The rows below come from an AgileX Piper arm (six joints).
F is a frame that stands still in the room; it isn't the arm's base.
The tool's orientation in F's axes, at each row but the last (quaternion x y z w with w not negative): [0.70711 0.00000 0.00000 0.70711]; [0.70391 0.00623 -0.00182 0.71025]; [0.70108 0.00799 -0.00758 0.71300]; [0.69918 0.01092 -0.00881 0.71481]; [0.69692 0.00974 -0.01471 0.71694]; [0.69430 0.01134 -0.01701 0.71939]
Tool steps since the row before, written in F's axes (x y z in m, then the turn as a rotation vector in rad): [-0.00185 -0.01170 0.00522 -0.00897 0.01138 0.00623]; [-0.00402 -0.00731 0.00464 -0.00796 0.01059 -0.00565]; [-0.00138 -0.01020 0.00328 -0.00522 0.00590 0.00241]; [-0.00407 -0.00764 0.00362 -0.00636 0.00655 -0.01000]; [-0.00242 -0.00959 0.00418 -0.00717 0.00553 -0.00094]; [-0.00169 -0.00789 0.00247 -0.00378 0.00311 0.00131]
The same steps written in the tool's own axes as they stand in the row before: [-0.00185 0.00522 0.01170 -0.00897 0.00623 -0.01138]; [-0.00412 0.00453 0.00733 -0.00783 -0.00564 -0.01069]; [-0.00146 0.00308 0.01025 -0.00527 0.00239 -0.00586]; [-0.00419 0.00334 0.00770 -0.00606 -0.01003 -0.00679]; [-0.00249 0.00382 0.00972 -0.00717 -0.00103 -0.00551]; [-0.00172 0.00212 0.00799 -0.00386 0.00127 -0.00303]
